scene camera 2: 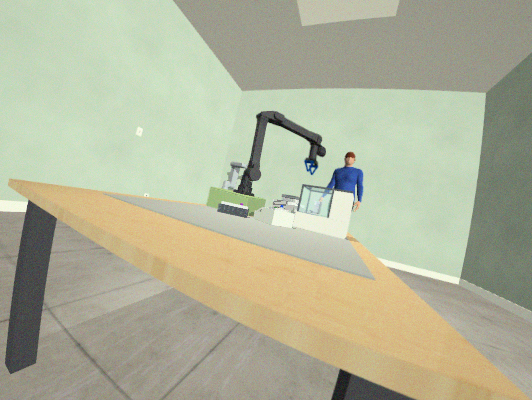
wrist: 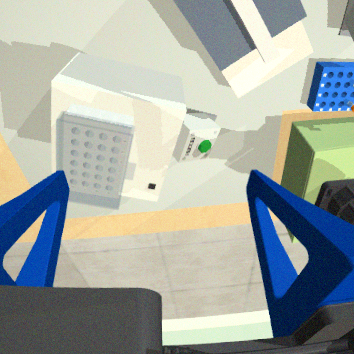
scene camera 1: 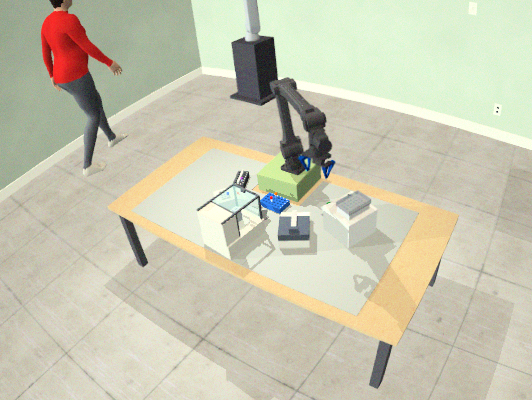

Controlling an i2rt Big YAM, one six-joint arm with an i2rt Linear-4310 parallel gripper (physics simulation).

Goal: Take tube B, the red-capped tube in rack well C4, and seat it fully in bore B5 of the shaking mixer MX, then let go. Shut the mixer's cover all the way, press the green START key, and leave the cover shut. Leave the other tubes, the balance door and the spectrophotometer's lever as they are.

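Places are measured from the arm's base along level axes (x down, y right, z back), in centimetres.
Pixels of known places: gripper, fingertip midpoint: (scene camera 2: 309, 173) (wrist: 158, 178) (scene camera 1: 317, 174); arm's base, origin of the base link: (scene camera 2: 243, 194) (wrist: 342, 195) (scene camera 1: 294, 168).
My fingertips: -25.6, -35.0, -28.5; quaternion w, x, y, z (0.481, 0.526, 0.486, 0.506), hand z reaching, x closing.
For each thing: its top centre in the pictures, then the offset to it from my fingertips, as dx, dy, dz.
- red-capped tube, middle of its top: (scene camera 1: 271, 197) +31.1, +34.6, +8.1
- blue rack, middle of its top: (wrist: 349, 89) (scene camera 1: 274, 200) +33.6, +33.6, +9.1
- mixer, middle of its top: (wrist: 137, 179) (scene camera 1: 344, 193) (scene camera 2: 287, 194) +17.6, -4.3, +15.0
- green START key, middle of its top: (wrist: 206, 148) +29.1, +6.7, +18.4
- balance, middle of its top: (scene camera 1: 234, 195) (scene camera 2: 320, 187) +14.3, +34.1, -16.1
- dark-topped device, middle of its top: (wrist: 257, 28) (scene camera 1: 294, 216) +26.4, +12.3, -2.2
My gripper (scene camera 1: 317, 173) (scene camera 2: 311, 172) (wrist: 158, 178) is open and empty, high above the table near the mixer side. The red-capped tube (scene camera 1: 271, 198) stands in the blue rack (scene camera 1: 281, 206) (wrist: 320, 82); its well cannot be read. The tube does not show in the wrist view. The mixer (scene camera 1: 349, 229) (wrist: 150, 140) is a white box with a grey block of bores (scene camera 1: 353, 204) (wrist: 95, 160), over which a see-through cover appears to lie. Whether the cover is fully shut I cannot tell. The green START key (wrist: 205, 146) is on a small white box beside the mixer.
The balance (scene camera 1: 212, 225) (scene camera 2: 340, 207) stands left of the rack. A dark-topped device (scene camera 1: 294, 230) (wrist: 215, 35) with a white bar stands between rack and mixer. A black rack (scene camera 1: 242, 178) (scene camera 2: 233, 209) holds a purple-capped tube. The arm stands on a green block (scene camera 1: 280, 176) (wrist: 300, 165).
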